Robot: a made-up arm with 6 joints.
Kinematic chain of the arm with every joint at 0, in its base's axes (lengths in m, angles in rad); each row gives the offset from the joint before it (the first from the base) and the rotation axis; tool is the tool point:
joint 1: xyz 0 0 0.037 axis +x
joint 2: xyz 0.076 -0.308 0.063 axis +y
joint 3: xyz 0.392 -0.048 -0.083 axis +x
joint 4: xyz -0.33 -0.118 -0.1 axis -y
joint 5: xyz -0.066 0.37 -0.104 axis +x
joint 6: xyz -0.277 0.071 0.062 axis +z
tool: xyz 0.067 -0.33 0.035
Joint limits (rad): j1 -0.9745..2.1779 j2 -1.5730..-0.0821 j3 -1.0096..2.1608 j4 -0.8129..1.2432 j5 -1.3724..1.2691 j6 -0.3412..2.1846
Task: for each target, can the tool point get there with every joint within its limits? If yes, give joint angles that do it. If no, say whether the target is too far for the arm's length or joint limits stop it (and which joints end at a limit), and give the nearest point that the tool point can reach.
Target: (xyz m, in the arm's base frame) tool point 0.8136 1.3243 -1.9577
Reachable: no: too far | nearest point 0.3802 0.4893 -0.7000 | short by 1.571 m
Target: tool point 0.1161 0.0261 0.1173
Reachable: yes | joints -0.3841 -0.4864 0.6308 -0.1879 -0.6253 1.2431
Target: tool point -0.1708 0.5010 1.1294
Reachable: no: joint limits stop it (at a limit: joint 1, joint 3, joint 4, joint 6) | nearest point -0.0701 0.2824 0.7503 | short by 0.449 m
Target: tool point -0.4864 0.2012 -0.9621
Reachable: no: joint limits stop it (at a limit: joint 2, joint 3, joint 5, joint 6) | nearest point -0.2135 0.1504 -0.7098 | short by 0.375 m
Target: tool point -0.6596 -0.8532 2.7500
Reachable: no: too far | nearest point -0.1043 -0.2337 0.7800 | short by 2.138 m
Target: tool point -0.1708 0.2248 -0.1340
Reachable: yes | joints 1.8907 -1.2329 1.8707 0.7386 -1.0163 -0.1364
